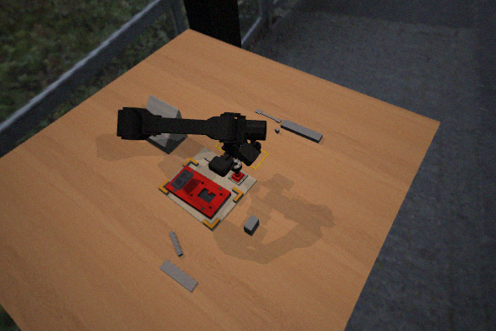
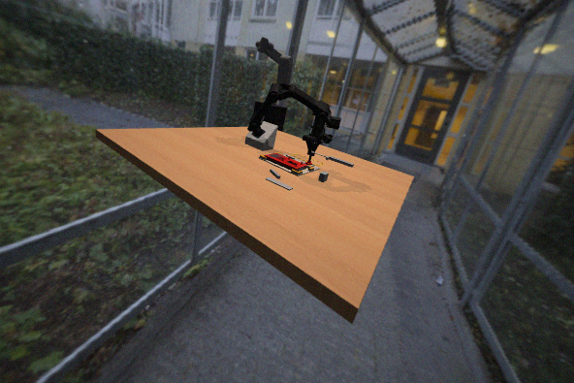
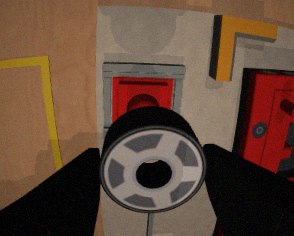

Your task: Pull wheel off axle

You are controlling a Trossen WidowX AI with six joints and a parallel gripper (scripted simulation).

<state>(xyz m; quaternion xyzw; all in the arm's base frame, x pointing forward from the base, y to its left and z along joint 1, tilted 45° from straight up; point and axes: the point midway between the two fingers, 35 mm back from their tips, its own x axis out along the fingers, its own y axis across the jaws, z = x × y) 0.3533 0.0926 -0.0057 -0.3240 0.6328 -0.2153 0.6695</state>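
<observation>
The black axle lies 40 mm below my gripper tip. From my gripper tip the other things lie so: wheel right at my gripper tip.
</observation>
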